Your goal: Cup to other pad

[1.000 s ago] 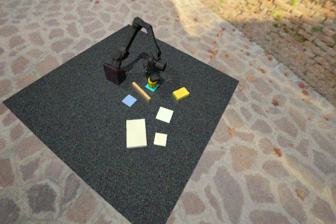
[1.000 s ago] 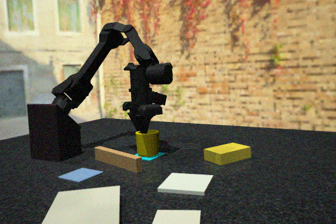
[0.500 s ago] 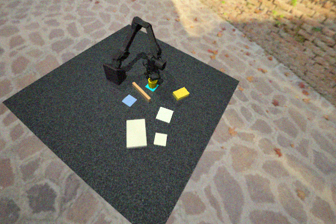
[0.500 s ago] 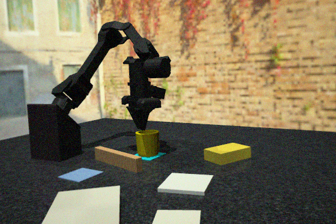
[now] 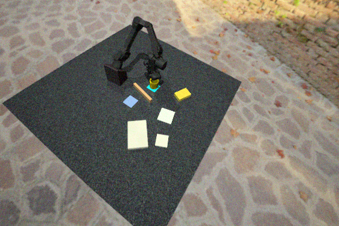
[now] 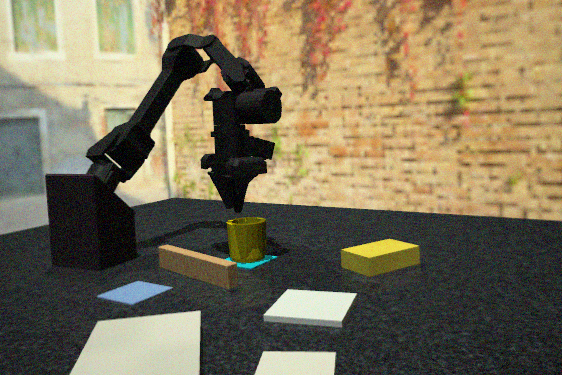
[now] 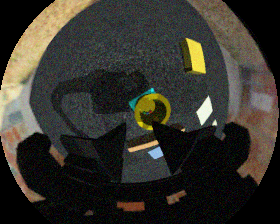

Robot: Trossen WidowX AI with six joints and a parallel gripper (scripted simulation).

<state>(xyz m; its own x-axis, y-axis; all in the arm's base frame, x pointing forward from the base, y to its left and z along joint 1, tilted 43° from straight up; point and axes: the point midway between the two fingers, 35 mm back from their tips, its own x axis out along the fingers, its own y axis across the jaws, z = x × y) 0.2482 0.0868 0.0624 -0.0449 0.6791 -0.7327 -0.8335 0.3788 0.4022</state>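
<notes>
Right now the yellow cup is 30 mm ahead of my gripper tip, 10 mm to the right of it and 50 mm below it. The rest, counted from my gripper tip: cyan pad: 30 mm ahead, 10 mm to the right, 100 mm below; then wooden bar: 110 mm to the right, 80 mm below.
</notes>
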